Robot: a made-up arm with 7 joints. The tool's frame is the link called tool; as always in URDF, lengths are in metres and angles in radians. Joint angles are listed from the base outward.
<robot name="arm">
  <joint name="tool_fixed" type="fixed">
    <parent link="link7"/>
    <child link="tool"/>
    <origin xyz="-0.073 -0.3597 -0.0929" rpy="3.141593 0 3.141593"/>
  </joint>
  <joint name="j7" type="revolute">
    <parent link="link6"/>
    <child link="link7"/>
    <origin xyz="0.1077 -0.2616 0.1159" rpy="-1.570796 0 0"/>
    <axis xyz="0 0 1"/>
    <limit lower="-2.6" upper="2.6"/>
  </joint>
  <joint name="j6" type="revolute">
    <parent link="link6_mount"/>
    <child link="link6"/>
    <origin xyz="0.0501 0.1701 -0.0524" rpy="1.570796 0 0"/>
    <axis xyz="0 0 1"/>
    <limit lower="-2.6" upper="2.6"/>
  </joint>
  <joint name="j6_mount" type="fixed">
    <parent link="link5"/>
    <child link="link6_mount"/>
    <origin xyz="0.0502 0.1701 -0.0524" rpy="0 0 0"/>
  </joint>
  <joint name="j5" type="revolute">
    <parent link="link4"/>
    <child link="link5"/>
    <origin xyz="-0.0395 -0.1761 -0.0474" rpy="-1.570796 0 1.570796"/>
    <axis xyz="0 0 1"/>
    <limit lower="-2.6" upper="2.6"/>
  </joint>
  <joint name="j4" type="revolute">
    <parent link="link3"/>
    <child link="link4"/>
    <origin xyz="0.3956 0.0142 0.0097" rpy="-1.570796 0 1.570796"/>
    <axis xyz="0 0 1"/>
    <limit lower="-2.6" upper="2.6"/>
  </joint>
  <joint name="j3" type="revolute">
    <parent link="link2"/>
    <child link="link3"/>
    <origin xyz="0.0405 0.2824 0.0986" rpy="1.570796 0 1.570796"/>
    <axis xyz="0 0 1"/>
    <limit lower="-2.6" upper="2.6"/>
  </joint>
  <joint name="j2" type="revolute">
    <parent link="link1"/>
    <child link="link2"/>
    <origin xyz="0.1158 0.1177 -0.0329" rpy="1.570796 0 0"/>
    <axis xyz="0 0 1"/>
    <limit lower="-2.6" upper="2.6"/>
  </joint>
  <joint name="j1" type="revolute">
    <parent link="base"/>
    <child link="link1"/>
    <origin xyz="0 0 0.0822" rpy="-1.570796 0 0"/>
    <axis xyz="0 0 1"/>
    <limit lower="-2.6" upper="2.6"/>
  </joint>
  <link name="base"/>
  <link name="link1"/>
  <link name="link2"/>
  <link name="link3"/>
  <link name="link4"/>
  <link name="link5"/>
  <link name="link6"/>
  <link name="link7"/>
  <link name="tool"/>
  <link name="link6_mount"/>
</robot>
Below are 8 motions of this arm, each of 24 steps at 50 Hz.
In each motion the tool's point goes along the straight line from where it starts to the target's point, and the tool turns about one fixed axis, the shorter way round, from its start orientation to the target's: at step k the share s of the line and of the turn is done. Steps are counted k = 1, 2, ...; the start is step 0. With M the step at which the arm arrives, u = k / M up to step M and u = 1 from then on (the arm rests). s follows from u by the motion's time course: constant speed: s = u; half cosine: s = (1 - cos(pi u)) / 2; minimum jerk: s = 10 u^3 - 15 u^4 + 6 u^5.
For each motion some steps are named. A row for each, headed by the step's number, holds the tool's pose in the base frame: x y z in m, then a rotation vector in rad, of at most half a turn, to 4 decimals.
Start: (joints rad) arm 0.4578 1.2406 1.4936 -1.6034 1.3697 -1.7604 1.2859
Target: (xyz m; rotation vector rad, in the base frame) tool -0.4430 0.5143 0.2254 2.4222 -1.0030 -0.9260
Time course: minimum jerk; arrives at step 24
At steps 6, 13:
6: -0.2417 0.5869 0.2823 2.5989 -0.7486 -0.8074
13: -0.3482 0.5485 0.2522 2.5088 -0.8853 -0.8718

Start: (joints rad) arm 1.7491 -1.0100 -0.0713 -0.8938 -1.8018 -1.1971 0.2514
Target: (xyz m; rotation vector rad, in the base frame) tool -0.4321 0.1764 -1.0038 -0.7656 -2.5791 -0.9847
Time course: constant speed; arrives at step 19
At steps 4, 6, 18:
4: -0.3056 0.0932 -1.0339 -1.1195 -2.7879 -0.7307
6: -0.3225 0.1043 -1.0299 -1.0712 -2.7631 -0.7680
18: -0.4237 0.1709 -1.0058 -0.7886 -2.5946 -0.9696

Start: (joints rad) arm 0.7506 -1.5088 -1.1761 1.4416 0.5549 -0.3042 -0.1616
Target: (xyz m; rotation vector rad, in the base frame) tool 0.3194 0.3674 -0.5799 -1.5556 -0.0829 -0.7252
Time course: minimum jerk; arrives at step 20
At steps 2, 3, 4, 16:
2: 0.3363 0.3294 -0.5659 -1.5012 0.2596 -0.3253
3: 0.3360 0.3301 -0.5662 -1.5027 0.2536 -0.3327
4: 0.3355 0.3313 -0.5666 -1.5053 0.2430 -0.3453
16: 0.3204 0.3652 -0.5791 -1.5541 -0.0624 -0.7020

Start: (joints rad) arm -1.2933 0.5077 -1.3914 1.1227 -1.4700 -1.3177 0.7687
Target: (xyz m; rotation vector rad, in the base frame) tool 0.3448 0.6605 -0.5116 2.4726 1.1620 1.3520
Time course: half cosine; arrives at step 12
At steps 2, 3, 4, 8, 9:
2: 0.3692 0.5928 -0.5396 2.2999 1.2690 1.3287
3: 0.3671 0.5986 -0.5372 2.3147 1.2604 1.3309
4: 0.3644 0.6061 -0.5341 2.3339 1.2491 1.3337
8: 0.3513 0.6424 -0.5191 2.4266 1.1920 1.3463
9: 0.3486 0.6499 -0.5160 2.4456 1.1797 1.3487

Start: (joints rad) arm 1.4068 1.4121 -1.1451 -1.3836 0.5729 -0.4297 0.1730
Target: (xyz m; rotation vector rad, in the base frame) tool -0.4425 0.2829 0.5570 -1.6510 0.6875 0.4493
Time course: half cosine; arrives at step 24
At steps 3, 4, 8, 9, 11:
3: -0.3617 0.5067 0.2924 -1.6089 1.1643 0.5467
4: -0.3641 0.5000 0.3004 -1.6110 1.1499 0.5439
8: -0.3795 0.4574 0.3507 -1.6234 1.0590 0.5261
9: -0.3844 0.4438 0.3668 -1.6268 1.0298 0.5203
11: -0.3950 0.4144 0.4015 -1.6336 0.9673 0.5078

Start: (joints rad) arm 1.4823 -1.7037 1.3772 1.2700 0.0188 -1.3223 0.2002
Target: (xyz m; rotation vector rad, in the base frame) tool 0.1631 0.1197 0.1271 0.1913 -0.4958 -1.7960
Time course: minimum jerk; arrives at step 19
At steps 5, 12, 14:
5: 0.3371 0.0681 0.1047 -0.0964 -0.0659 -1.7988
12: 0.2153 0.1042 0.1204 0.1046 -0.3670 -1.8041
14: 0.1864 0.1128 0.1241 0.1526 -0.4384 -1.8004

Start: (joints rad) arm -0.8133 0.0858 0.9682 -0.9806 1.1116 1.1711 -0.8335
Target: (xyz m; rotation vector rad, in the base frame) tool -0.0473 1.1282 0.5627 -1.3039 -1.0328 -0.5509
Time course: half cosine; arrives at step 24
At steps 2, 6, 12, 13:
2: -0.1951 0.5735 0.9166 -0.1781 -0.7130 0.3549
6: -0.1757 0.6465 0.8700 -0.3281 -0.7695 0.2447
12: -0.1225 0.8461 0.7427 -0.7357 -0.9025 -0.0702
13: -0.1127 0.8829 0.7192 -0.8105 -0.9235 -0.1306

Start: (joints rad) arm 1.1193 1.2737 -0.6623 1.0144 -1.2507 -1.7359 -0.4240
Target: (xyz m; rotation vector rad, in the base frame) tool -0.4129 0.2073 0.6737 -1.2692 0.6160 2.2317
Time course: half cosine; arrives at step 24
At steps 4, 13, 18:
4: -0.4988 0.5068 0.6040 -1.3180 0.3907 2.1071
13: -0.4529 0.3468 0.6412 -1.2938 0.5099 2.1752
18: -0.4264 0.2543 0.6628 -1.2779 0.5800 2.2130

